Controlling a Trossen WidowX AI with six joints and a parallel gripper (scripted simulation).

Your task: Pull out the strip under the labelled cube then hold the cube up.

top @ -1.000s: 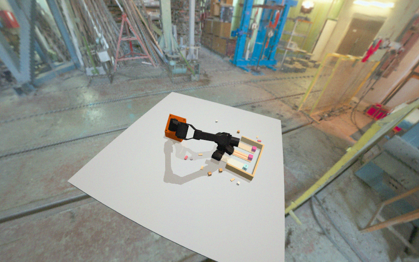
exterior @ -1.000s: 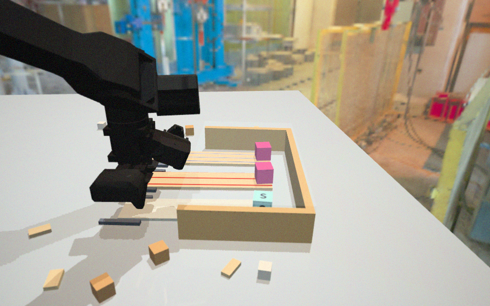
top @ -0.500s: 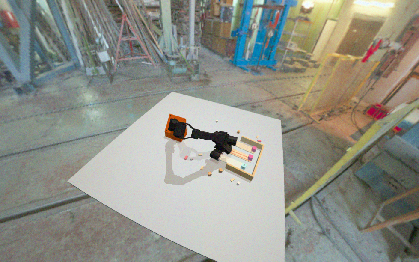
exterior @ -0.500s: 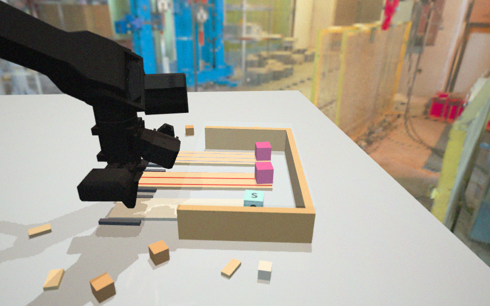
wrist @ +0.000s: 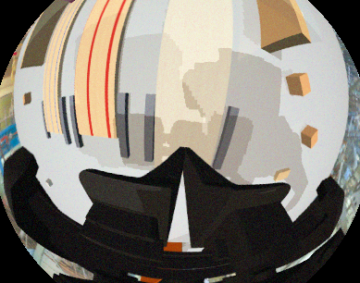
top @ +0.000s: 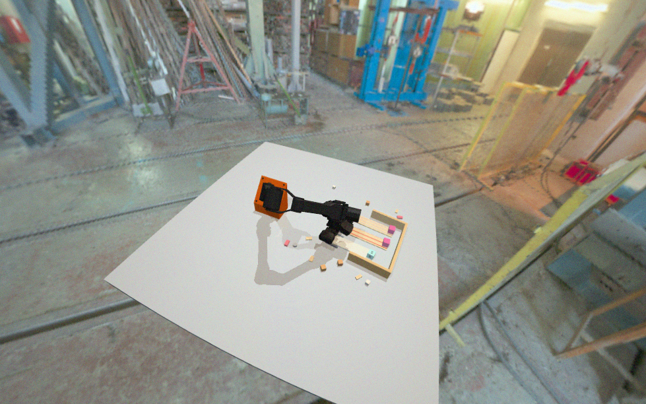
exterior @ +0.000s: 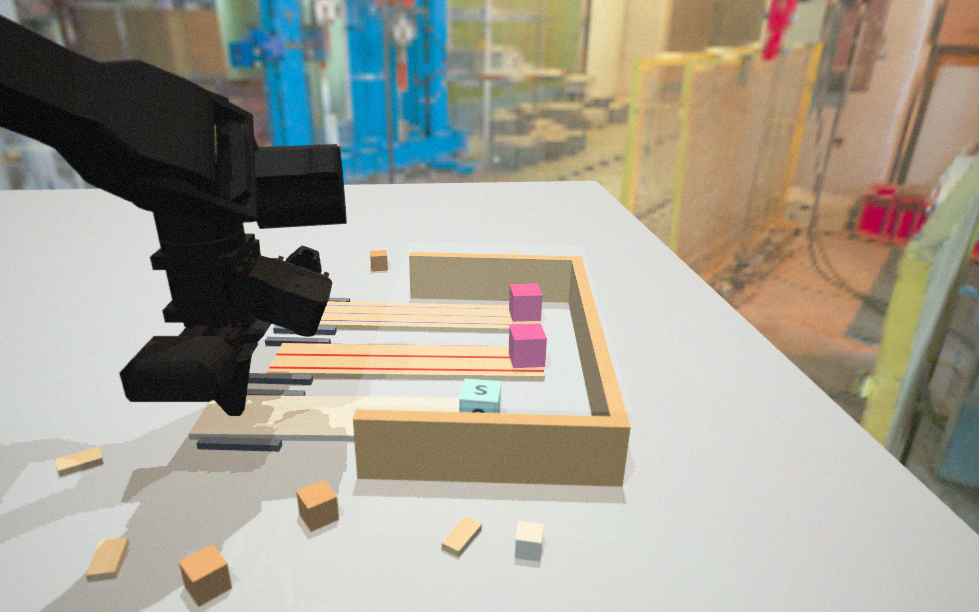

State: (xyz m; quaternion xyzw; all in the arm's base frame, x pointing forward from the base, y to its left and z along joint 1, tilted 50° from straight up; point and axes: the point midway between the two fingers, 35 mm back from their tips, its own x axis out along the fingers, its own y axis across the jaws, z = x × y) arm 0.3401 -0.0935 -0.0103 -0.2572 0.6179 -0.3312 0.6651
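Right now the strip is 9 cm ahead of my gripper tip and 1 cm to the right of it. Also, from my gripper tip: grey disc (14 cm behind, 11 cm to the right).
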